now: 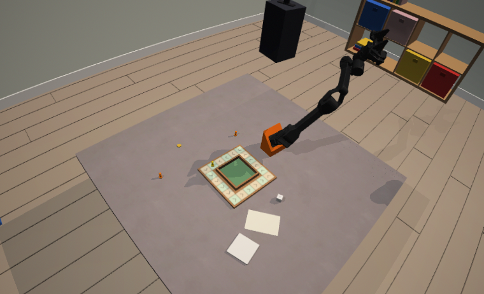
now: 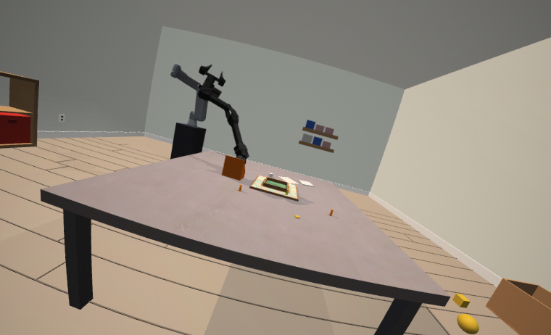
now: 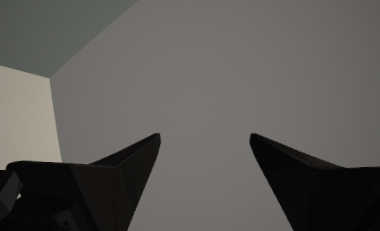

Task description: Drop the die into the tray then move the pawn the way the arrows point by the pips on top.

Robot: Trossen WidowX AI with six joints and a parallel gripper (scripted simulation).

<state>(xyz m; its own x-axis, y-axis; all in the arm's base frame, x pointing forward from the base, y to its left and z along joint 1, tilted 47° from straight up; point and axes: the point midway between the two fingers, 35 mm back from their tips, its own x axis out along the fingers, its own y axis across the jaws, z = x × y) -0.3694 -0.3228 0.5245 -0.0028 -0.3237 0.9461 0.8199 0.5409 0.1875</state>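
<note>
My gripper tip is now 680 mm above the white die, 580 mm short of it and 90 mm to the right of it. Round my gripper tip: green dice tray 680 mm below, 660 mm ahead, 150 mm to the right; yellow pawn 740 mm ahead, 660 mm below, 260 mm to the right.
</note>
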